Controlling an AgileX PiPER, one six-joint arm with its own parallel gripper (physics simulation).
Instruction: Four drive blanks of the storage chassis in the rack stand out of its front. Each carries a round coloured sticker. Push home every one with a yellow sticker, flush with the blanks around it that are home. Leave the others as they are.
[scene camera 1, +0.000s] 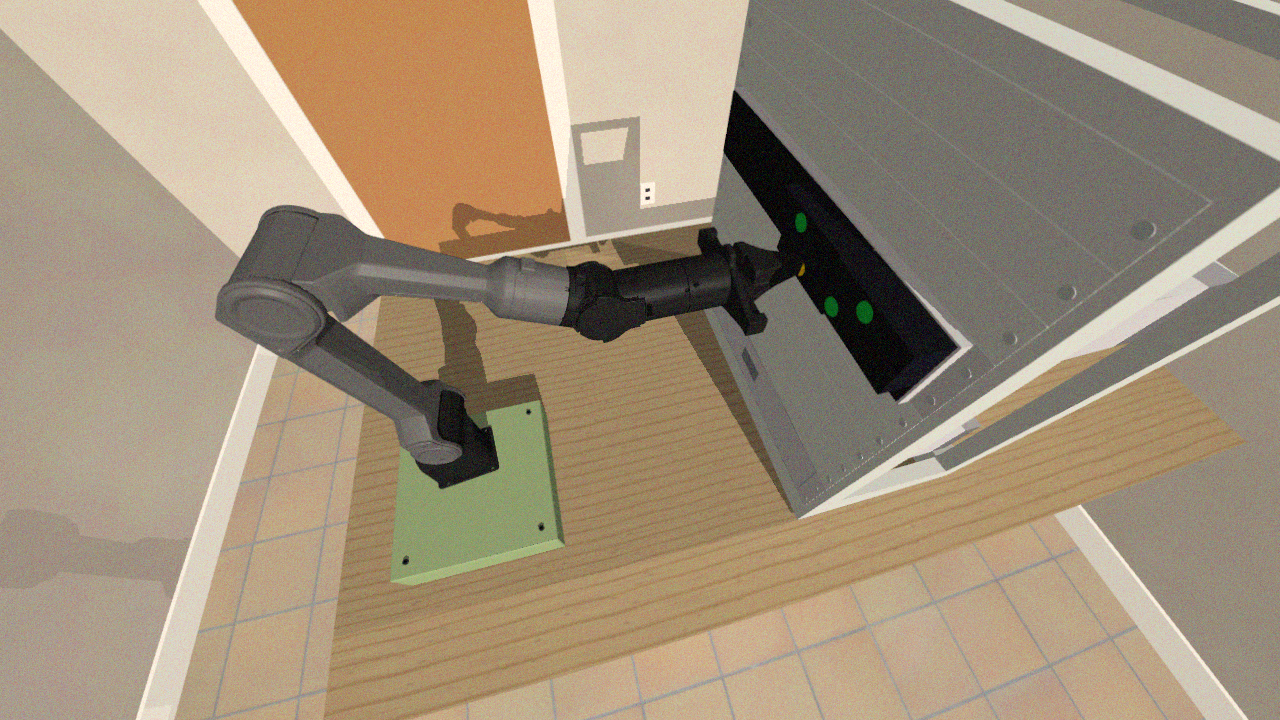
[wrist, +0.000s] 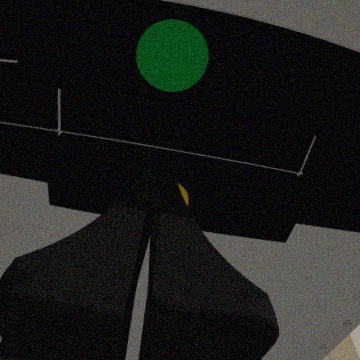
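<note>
A yellow sticker shows as a sliver beside my fingertips, which hide the rest. It is on a black blank in the lower part of the chassis opening. My gripper is shut, with nothing seen between the fingers, and its tips are at that blank's face; contact is too dark to tell. One green sticker is above the fingertips in the wrist view. Two more green stickers, one nearer the yellow one and one farther right, show in the scene view. How far each blank stands out is hard to tell.
The grey rack panel slopes below the dark opening, and a broad grey panel covers the rack above it. The arm stands on a green base plate on the wooden surface. An orange door is behind.
</note>
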